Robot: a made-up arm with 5 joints.
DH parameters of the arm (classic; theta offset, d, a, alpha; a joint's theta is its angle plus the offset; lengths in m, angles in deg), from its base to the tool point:
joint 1: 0 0.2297 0 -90
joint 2: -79.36 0 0.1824 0
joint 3: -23.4 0 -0.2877 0
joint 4: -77.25 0 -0.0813 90
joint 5: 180 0.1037 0 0
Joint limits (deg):
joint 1: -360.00..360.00
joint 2: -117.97..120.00
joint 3: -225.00..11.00
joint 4: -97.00..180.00
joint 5: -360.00..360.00
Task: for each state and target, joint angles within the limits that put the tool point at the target. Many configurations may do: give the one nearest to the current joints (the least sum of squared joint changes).
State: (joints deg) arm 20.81 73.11 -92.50 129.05 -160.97
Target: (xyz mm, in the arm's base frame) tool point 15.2 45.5 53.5
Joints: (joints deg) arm 71.53 70.86 -52.11 148.38 -160.97
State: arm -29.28 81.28 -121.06 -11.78 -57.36
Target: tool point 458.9 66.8 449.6
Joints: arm 8.28 59.09 -141.33 -57.03 -57.36
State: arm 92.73 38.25 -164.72 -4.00 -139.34
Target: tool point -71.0 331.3 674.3
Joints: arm 102.10 46.32 -171.48 -19.71 -139.34
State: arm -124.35 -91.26 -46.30 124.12 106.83
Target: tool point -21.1 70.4 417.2
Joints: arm -73.32 -115.79 -55.15 142.25 106.83
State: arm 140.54 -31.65 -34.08 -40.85 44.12
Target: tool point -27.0 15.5 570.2
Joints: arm 150.14 -70.46 -34.65 -66.60 44.12
